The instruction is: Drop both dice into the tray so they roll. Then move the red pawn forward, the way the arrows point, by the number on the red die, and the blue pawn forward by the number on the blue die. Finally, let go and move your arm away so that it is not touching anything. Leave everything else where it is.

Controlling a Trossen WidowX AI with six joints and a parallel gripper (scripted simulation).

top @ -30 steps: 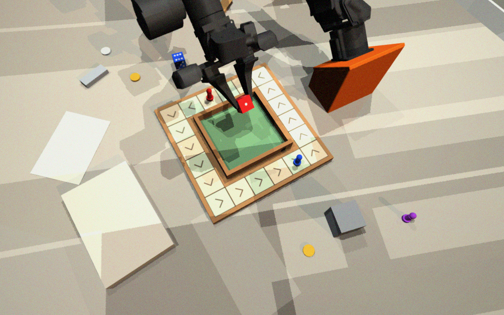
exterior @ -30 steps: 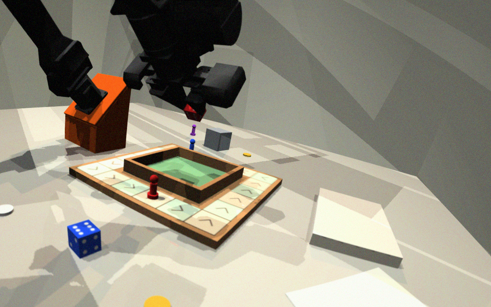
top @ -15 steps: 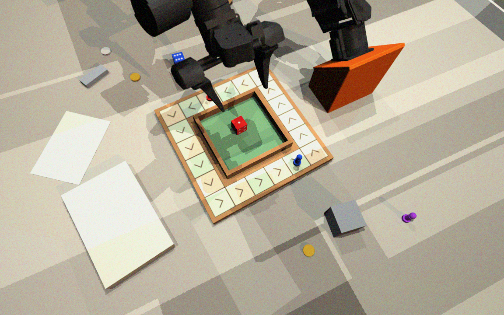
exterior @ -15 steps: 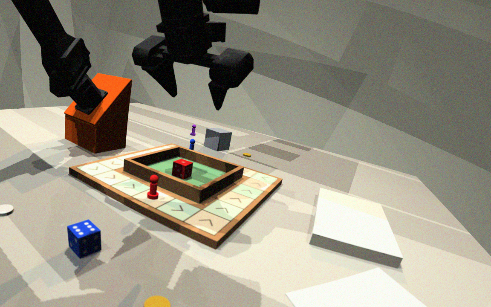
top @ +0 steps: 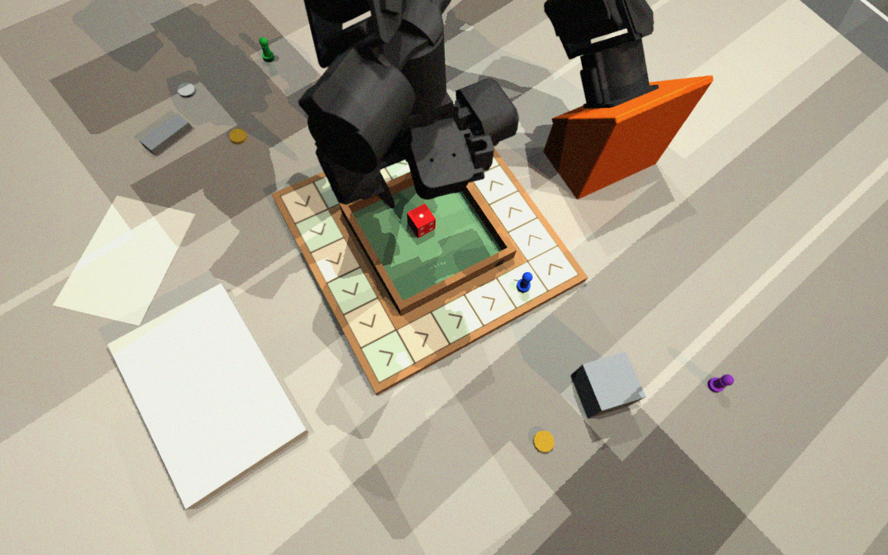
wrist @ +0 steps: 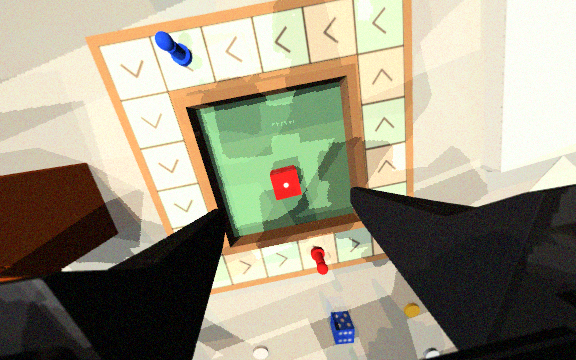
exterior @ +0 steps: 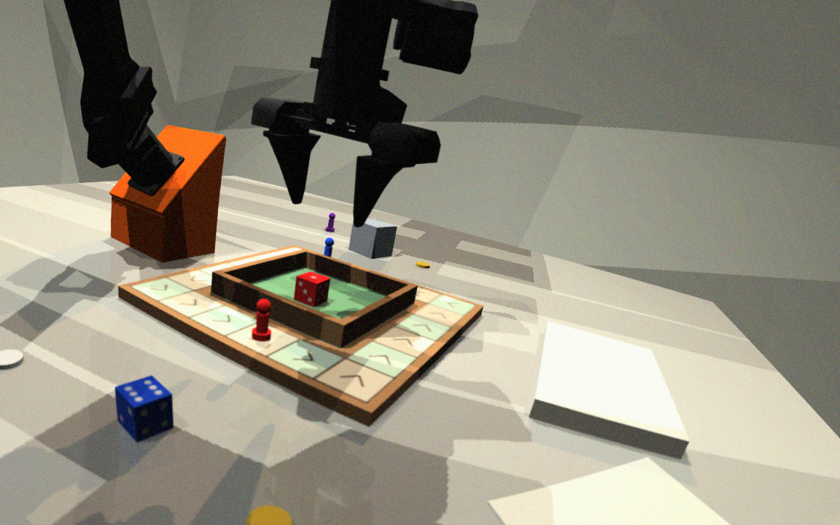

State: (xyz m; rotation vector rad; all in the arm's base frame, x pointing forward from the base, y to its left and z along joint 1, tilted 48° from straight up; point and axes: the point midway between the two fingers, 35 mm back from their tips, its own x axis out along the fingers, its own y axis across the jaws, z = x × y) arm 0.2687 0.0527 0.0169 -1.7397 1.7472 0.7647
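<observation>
The red pawn lies 3 cm ahead of my gripper tip, 10 cm to the right of it and 7 cm below it. From my gripper tip the other things lie so: blue pawn 8 cm behind, 12 cm to the left, 7 cm below; then green tray 1 cm to the left, 10 cm below; then grey cube 10 cm behind, 26 cm to the left, 8 cm below.
</observation>
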